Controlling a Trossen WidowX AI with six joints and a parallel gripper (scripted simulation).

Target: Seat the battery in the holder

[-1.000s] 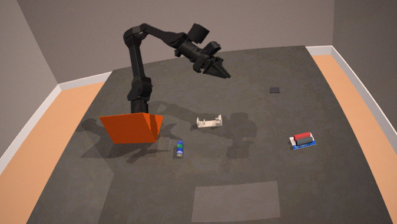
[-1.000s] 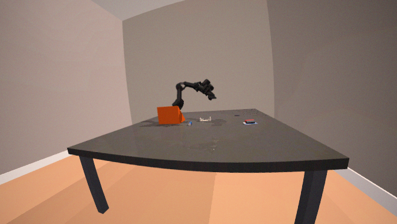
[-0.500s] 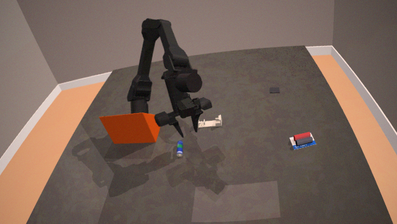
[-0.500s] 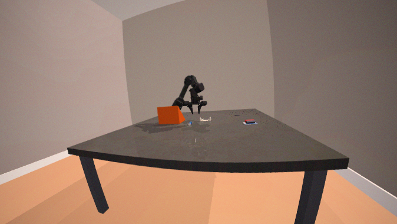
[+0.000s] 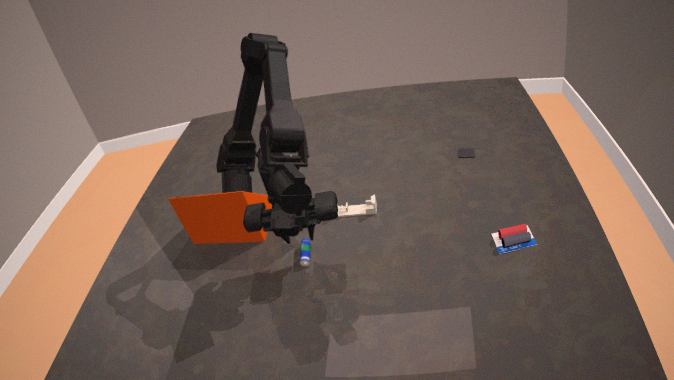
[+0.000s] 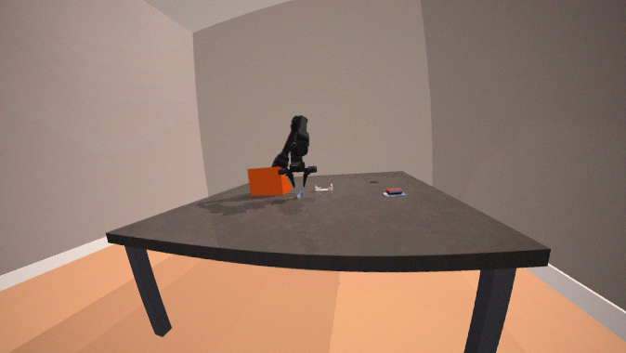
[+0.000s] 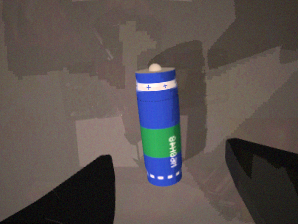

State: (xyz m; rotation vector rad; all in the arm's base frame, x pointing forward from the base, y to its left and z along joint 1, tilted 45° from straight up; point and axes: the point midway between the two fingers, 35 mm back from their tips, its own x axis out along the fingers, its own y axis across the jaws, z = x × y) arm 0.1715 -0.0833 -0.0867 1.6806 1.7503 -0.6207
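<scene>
My gripper tip is 40 mm above the battery.
</scene>
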